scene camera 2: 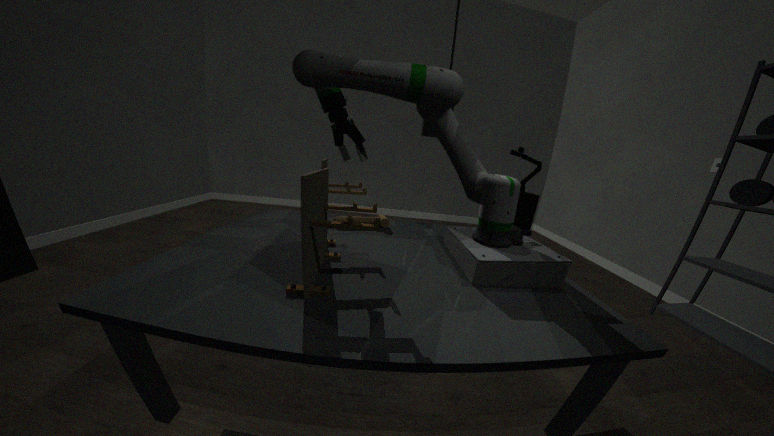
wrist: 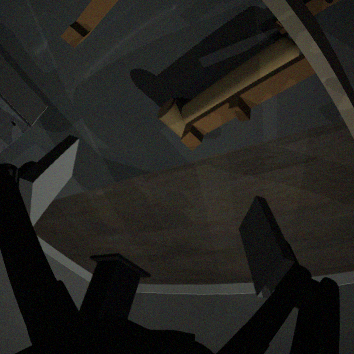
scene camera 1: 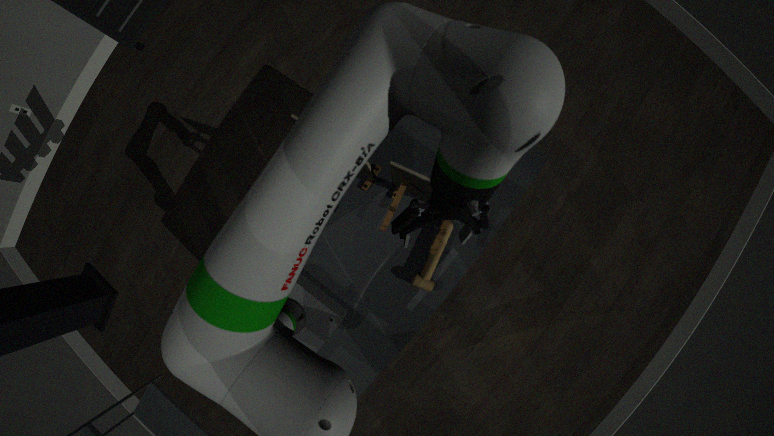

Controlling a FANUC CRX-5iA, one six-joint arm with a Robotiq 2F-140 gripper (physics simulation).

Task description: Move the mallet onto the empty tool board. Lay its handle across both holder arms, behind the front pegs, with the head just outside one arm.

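Frame: origin at the arm's base, x left, y back, z up, level; millimetres.
Where they show: gripper, fingertip midpoint: [scene camera 2: 355, 160] [wrist: 162, 185] [scene camera 1: 433, 240]; arm's base at its link origin: [scene camera 2: 491, 240] [scene camera 1: 287, 316].
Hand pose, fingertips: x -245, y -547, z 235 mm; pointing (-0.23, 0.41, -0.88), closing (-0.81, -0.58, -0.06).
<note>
Each offset is from my fingertips to the top centre of the thing. "spot": to the spot under its first point. Level surfaces: height alone.
The mallet {dy +43, dx -98, dz -274 mm} [scene camera 1: 437, 249] [scene camera 2: 352, 218] [wrist: 240, 80] is tan wood. Its handle runs lengthwise along one orange holder arm [wrist: 220, 119], pointing toward the near tool board [scene camera 1: 410, 171] [scene camera 2: 314, 200] [wrist: 325, 65]. Its head {spot: dy +150, dx -112, dz -275 mm} [scene camera 1: 423, 282] [scene camera 2: 384, 220] [wrist: 171, 118] is at the arm's outer end. The handle does not cross to the other holder arm [scene camera 1: 398, 197] [scene camera 2: 365, 207] [wrist: 92, 20]. Whether the handle rests fully on the arm is unclear. My gripper [scene camera 1: 436, 238] [scene camera 2: 353, 154] [wrist: 162, 185] is open and empty, above the arms and mallet in the scene camera 2 view.
A farther board {spot: dy -104, dx +145, dz -13 mm} [scene camera 2: 324, 162] with similar arms [scene camera 2: 346, 191] stands behind the near one. The boards stand on the dark glossy table {dz -324 mm} [scene camera 2: 205, 303]. The robot's base block [scene camera 2: 519, 275] is to their right. A shelf unit [scene camera 2: 720, 178] stands beyond the table at far right.
</note>
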